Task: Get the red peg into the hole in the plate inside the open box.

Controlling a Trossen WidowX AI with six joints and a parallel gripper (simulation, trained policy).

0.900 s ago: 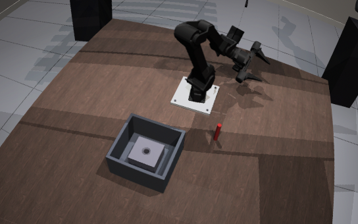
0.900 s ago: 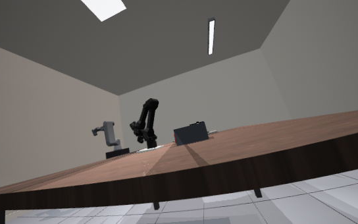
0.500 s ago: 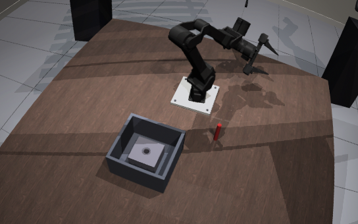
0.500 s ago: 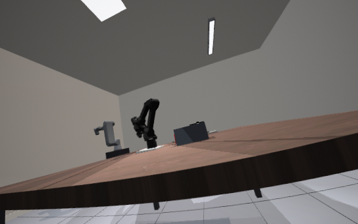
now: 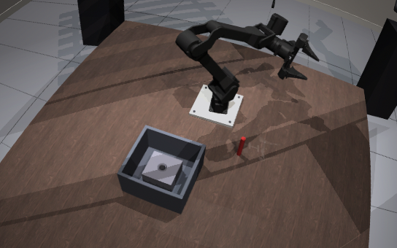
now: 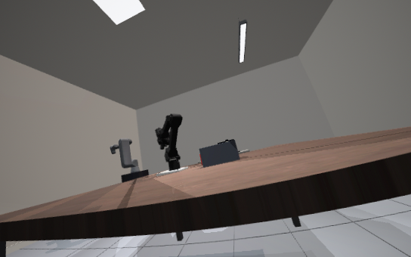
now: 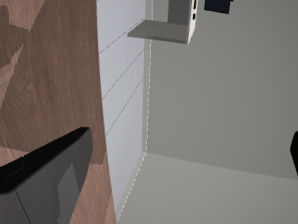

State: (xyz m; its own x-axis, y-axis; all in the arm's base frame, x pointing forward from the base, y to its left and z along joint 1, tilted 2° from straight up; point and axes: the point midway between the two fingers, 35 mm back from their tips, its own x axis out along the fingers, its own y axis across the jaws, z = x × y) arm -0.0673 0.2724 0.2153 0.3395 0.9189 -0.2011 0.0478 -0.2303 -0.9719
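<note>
Now: gripper tip 230 mm short of the red peg, 210 mm to the left of it and 190 mm above it. Also, from my gripper tip: grey box: 370 mm ahead, 420 mm to the right, 200 mm below; plate: 370 mm ahead, 420 mm to the right, 180 mm below.
</note>
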